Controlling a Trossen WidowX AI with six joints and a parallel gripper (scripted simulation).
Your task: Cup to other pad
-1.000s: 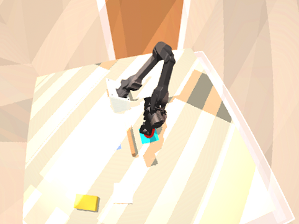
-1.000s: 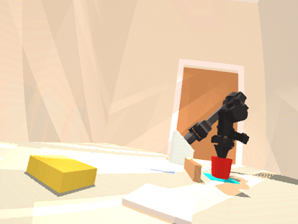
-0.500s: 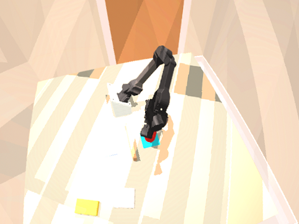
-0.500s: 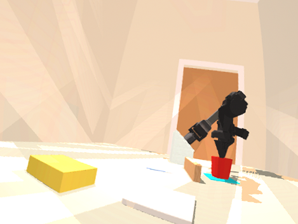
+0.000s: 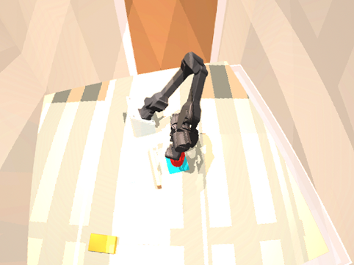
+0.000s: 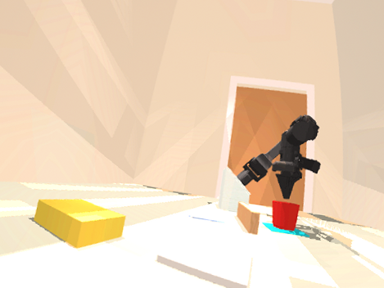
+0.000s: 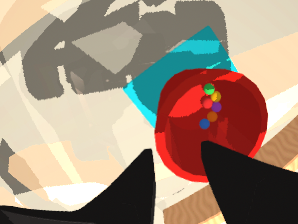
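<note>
My gripper tip is 2 cm short of the red cup, 2 cm to the left of it and 5 cm above it. From my gripper tip the other things lie so: wooden block (1 cm ahead, 12 cm to the right, 7 cm below); then flat white slab (29 cm ahead, 26 cm to the right, 8 cm below); then cyan pad (3 cm ahead, 2 cm to the right, 9 cm below).
</note>
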